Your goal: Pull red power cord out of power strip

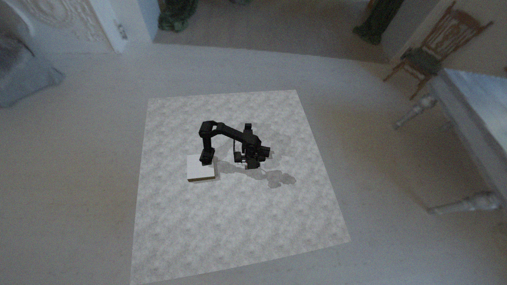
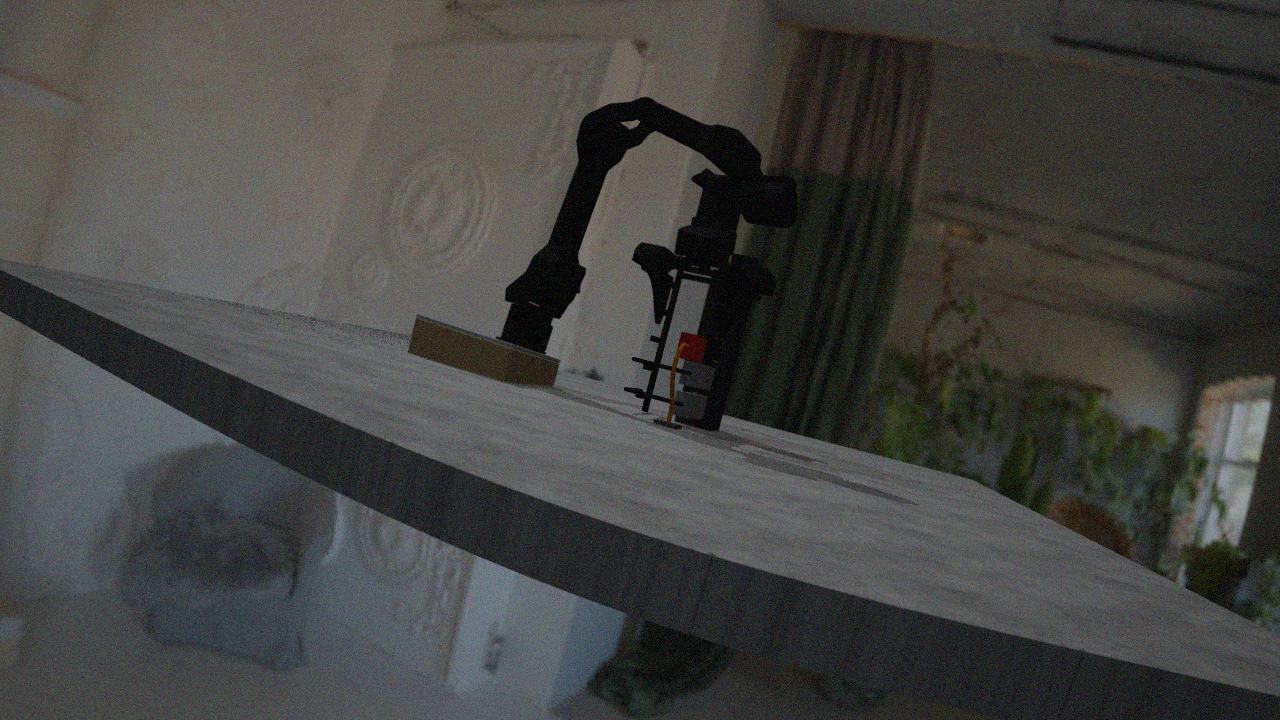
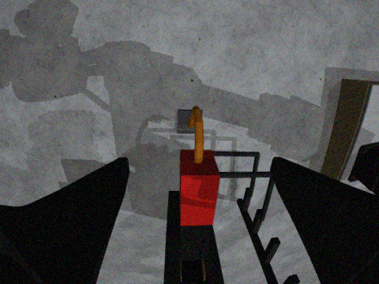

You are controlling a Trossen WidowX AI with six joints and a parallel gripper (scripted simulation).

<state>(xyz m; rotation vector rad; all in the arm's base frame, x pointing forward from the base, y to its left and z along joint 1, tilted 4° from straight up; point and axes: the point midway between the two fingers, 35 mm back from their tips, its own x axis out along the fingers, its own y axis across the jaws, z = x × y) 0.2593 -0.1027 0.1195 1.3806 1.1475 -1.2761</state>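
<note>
The red plug is 10 mm ahead of my gripper tip, 50 mm to the left of it and 10 mm below it.
</note>
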